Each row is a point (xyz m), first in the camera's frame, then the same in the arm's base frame.
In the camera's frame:
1: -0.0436 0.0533 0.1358
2: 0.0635 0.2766 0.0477
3: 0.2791 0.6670 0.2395
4: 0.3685 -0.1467 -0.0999
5: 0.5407 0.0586 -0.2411
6: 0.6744 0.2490 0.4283
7: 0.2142 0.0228 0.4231
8: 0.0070 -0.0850 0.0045
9: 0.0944 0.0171 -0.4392
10: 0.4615 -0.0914 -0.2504
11: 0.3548 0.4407 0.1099
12: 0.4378 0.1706 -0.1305
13: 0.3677 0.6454 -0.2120
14: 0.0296 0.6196 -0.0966
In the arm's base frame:
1: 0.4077 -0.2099 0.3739
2: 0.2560 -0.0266 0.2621
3: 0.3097 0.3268 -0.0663
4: 0.1044 -0.5198 0.0957
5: -0.1125 -0.3741 -0.0574
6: 0.4497 -0.1429 -0.4218
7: 0.6123 -0.2630 0.0495
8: 0.2933 -0.3698 0.3910
9: -0.1678 -0.3399 0.4283
10: -0.0733 -0.5034 0.0455
11: 0.2051 0.0764 -0.0580
12: 0.0014 -0.2307 -0.0147
13: -0.1378 0.2357 -0.0063
14: 0.0701 0.2971 0.2789

